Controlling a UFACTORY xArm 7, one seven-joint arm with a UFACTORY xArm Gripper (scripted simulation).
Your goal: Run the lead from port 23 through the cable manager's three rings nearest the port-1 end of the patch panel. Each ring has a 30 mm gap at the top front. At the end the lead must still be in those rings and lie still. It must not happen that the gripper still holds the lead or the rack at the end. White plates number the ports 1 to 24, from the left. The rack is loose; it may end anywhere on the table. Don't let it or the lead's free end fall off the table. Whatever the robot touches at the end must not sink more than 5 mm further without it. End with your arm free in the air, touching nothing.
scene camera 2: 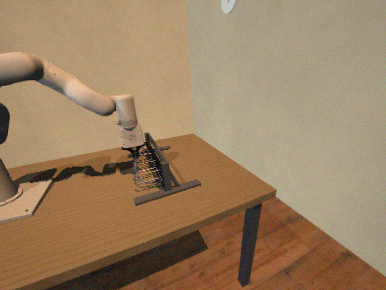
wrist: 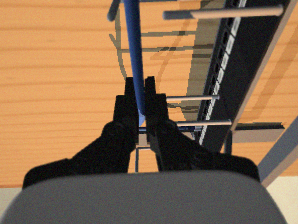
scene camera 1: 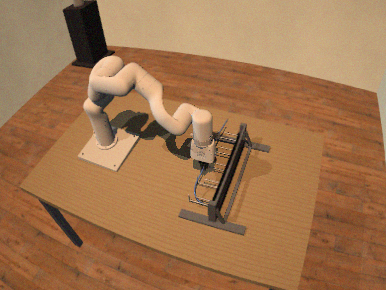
Labels:
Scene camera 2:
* rack: 162,167
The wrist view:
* my gripper: 141,92
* rack: 241,42

